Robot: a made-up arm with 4 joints.
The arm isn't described. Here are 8 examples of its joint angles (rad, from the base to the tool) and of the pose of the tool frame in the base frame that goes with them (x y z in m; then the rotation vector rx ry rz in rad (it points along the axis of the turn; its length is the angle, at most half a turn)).
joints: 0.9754 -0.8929 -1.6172 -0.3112
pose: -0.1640 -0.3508 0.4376 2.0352 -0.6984 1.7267
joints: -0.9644 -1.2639 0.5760 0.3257
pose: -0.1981 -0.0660 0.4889 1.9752 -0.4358 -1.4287
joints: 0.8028 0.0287 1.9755 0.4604
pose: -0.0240 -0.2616 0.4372 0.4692 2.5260 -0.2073
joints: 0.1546 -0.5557 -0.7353 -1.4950
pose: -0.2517 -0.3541 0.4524 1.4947 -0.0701 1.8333
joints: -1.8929 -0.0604 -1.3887 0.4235
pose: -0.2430 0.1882 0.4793 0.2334 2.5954 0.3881
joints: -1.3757 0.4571 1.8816 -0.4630
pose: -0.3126 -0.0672 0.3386 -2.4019 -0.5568 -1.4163
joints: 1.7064 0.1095 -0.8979 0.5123
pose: 0.1975 -0.2816 0.5038 2.5638 0.9730 -0.4765
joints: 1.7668 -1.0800 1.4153 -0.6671
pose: -0.0112 -0.1352 0.4443 -0.1440 2.4336 0.0729
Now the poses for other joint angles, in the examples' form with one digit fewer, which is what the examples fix.
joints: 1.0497 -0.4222 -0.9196 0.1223
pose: -0.047 -0.389 0.497 2.715 0.123 0.541
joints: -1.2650 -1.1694 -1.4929 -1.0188
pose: -0.260 0.097 0.462 0.450 -1.015 0.189
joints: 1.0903 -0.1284 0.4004 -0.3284
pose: 0.090 -0.325 0.470 2.166 2.065 0.495
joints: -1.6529 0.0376 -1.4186 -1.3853
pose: -0.332 0.165 0.405 0.280 -1.910 -0.181
